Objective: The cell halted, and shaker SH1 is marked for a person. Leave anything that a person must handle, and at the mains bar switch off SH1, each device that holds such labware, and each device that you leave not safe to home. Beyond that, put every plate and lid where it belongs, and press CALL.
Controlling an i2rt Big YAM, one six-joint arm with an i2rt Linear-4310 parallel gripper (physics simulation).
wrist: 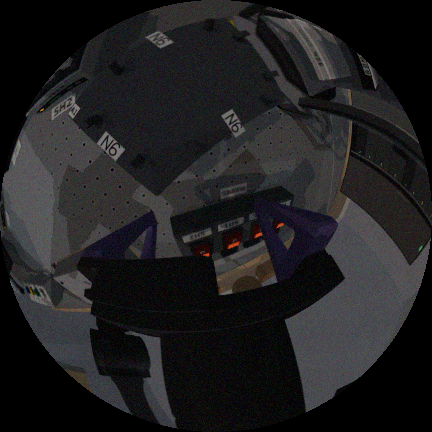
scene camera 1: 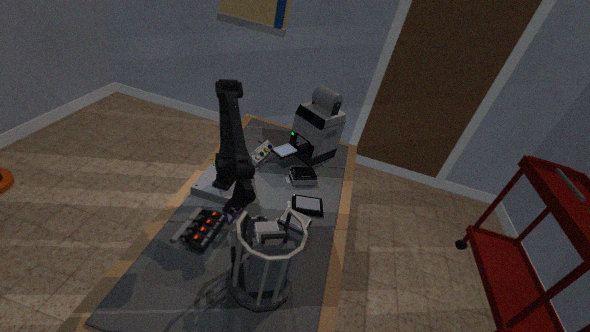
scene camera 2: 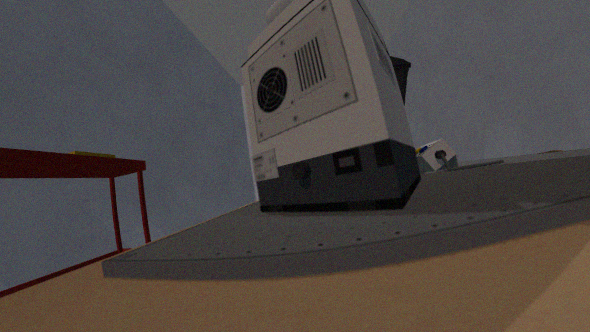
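Pixels of known places: gripper, between the fingertips: (wrist: 204, 209) (scene camera 1: 233, 219); arm's base, origin of its link: (scene camera 1: 224, 182).
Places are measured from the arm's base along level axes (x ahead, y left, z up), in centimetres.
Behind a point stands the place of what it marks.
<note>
My gripper (scene camera 1: 233, 214) @[z 3.4, x 15.7, y -24.7 cm] (wrist: 204, 209) @[z 3.4, x 15.7, y -24.7 cm] is open and empty, its purple fingers over the inner side of the mains bar (scene camera 1: 204, 231) @[z 1.2, x 6.8, y -34.3 cm] (wrist: 232, 210) @[z -0.8, x 10.6, y -29.4 cm]. The bar's several switches glow orange; the SH2 label (wrist: 197, 235) @[z 0.3, x 9.6, y -23.6 cm] and SH1 label (wrist: 231, 223) @[z 0.3, x 9.4, y -28.6 cm] show between the fingers, and the right finger partly covers the others. The dark nest N6 (wrist: 175, 100) @[z 2.3, x 25.2, y -24.4 cm] shows bare beyond the bar. A pale plate (scene camera 1: 285, 150) @[z 7.8, x 22.6, y 34.1 cm] lies on the tray before the tall device (scene camera 1: 327, 127) @[z 24.0, x 42.2, y 46.5 cm] (scene camera 2: 310, 115) @[z 8.4, x 40.8, y 69.4 cm]. A black-topped unit (scene camera 1: 303, 175) @[z 3.2, x 37.7, y 22.1 cm] and a black-framed pale piece (scene camera 1: 307, 204) @[z -0.7, x 44.9, y 4.5 cm] stand nearer. The button box (scene camera 1: 262, 153) @[z 3.1, x 9.9, y 30.6 cm] (scene camera 2: 439, 156) @[z 0.2, x 10.7, y 45.9 cm] (wrist: 37, 292) stands beyond the arm.
An open round rack (scene camera 1: 270, 256) @[z 28.7, x 39.6, y -55.4 cm] with white labware inside stands near the gripper. A labware piece marked W06 (wrist: 317, 55) shows at upper right in the wrist view. A light grey box (scene camera 1: 205, 190) @[z 0.2, x -5.4, y -10.3 cm] lies by the arm. A red cart (scene camera 1: 537, 172) (scene camera 2: 50, 165) stands beyond the table.
</note>
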